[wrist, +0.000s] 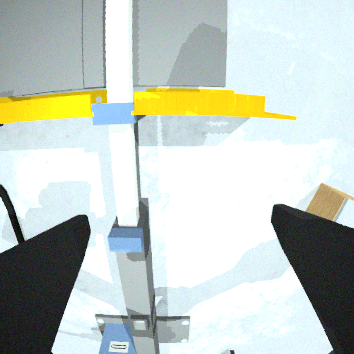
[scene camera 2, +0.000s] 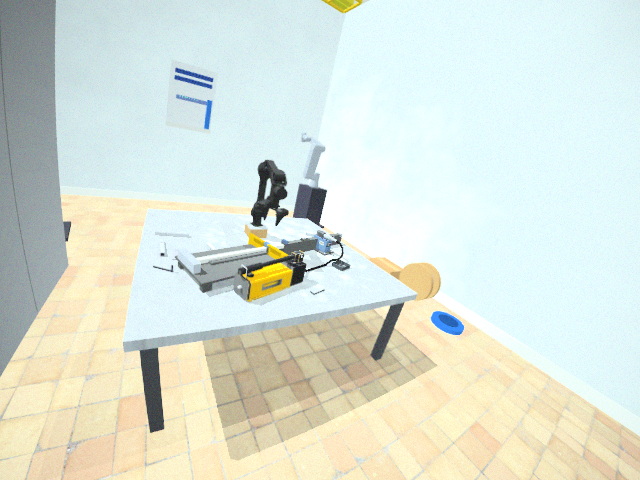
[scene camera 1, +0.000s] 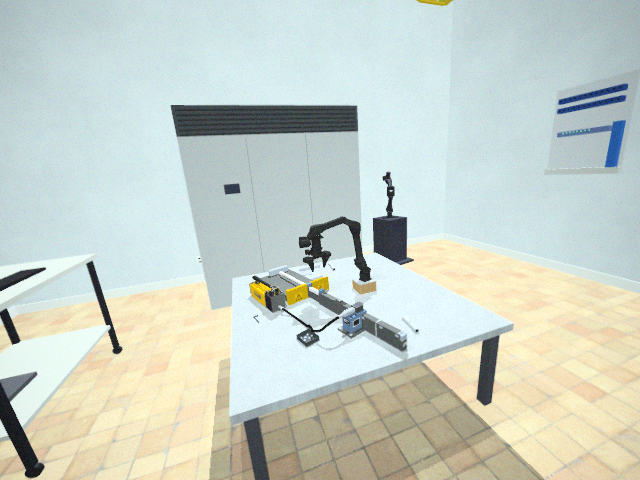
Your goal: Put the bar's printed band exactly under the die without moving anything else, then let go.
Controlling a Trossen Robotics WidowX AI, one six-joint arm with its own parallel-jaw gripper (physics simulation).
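Seen in the pictures: gripper, fingertip midpoint: (wrist: 180, 219) (scene camera 2: 270, 223) (scene camera 1: 318, 269); arm's base at its link origin: (scene camera 2: 256, 224) (scene camera 1: 365, 279).
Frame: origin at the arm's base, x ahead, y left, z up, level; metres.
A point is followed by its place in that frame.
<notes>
A long white bar (scene camera 1: 292, 278) {x 0.378, y -0.328, z 0.001 m} (scene camera 2: 232, 254) {x 0.383, y -0.338, z -0.002 m} (wrist: 120, 165) {x 0.341, y -0.080, z 0.002 m} lies along the grey machine bed and passes through the yellow guard. Its near end is at a small blue block (wrist: 126, 241) {x 0.327, y -0.009, z 0.025 m} on the grey rail (scene camera 1: 333, 303) {x 0.328, y 0.125, z -0.011 m} (wrist: 134, 285) {x 0.317, y 0.075, z 0.007 m}. A blue unit (scene camera 1: 353, 321) {x 0.353, y 0.342, z -0.004 m} (scene camera 2: 323, 243) {x 0.355, y 0.285, z -0.006 m} (wrist: 117, 340) {x 0.347, y 0.282, z -0.021 m} stands at the rail; I cannot make out a die in it. No printed band can be made out on the bar. My gripper (scene camera 1: 318, 264) {x 0.290, y -0.096, z 0.112 m} (scene camera 2: 271, 221) {x 0.290, y -0.096, z 0.112 m} (wrist: 180, 219) {x 0.290, y -0.096, z 0.112 m} is open and empty, above the table. In the wrist view the bar's near end lies between the fingertips sideways, closer to the left one.
The yellow guard (scene camera 1: 297, 295) {x 0.440, y -0.116, z -0.025 m} (wrist: 200, 102) {x 0.278, y -0.149, z 0.025 m} stands across the bed. A yellow motor body (scene camera 1: 260, 294) {x 0.637, y -0.229, z -0.002 m} (scene camera 2: 269, 282) {x 0.648, y -0.300, z -0.008 m} is beside it. A black cable runs by a dark pad (scene camera 1: 307, 337) {x 0.555, y 0.241, z -0.067 m} (scene camera 2: 341, 265) {x 0.548, y 0.272, z -0.066 m}. The arm's wooden base block (scene camera 1: 364, 287) {x 0.048, y 0.048, z -0.026 m} (scene camera 2: 255, 232) {x 0.062, y -0.037, z -0.030 m} (wrist: 325, 201) {x 0.059, y -0.053, z -0.039 m} and a loose white rod (scene camera 1: 410, 324) {x 0.104, y 0.467, z -0.051 m} are on the table.
</notes>
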